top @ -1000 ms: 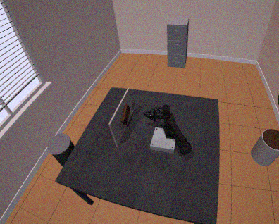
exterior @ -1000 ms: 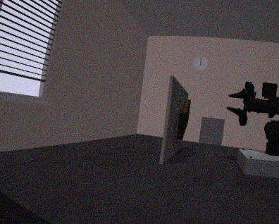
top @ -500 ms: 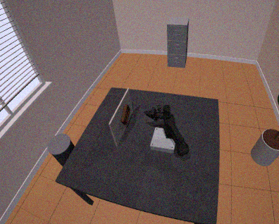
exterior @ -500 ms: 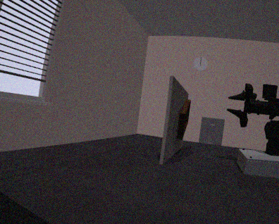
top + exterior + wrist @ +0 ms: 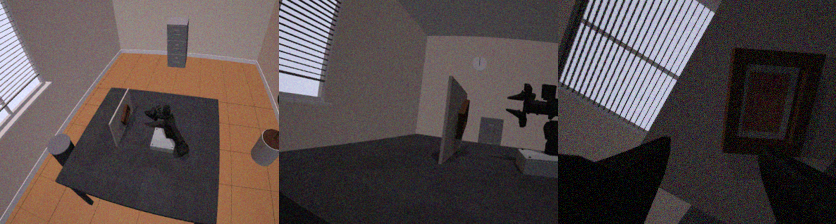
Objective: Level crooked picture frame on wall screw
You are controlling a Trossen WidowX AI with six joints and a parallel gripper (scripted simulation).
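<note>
Right now my gripper tip is 20 cm short of the picture frame, 9 cm above it and 4 cm to the left of it. The rest, counted from my gripper tip: upright wall panel: 21 cm ahead, 10 cm below, 2 cm to the right.
</note>
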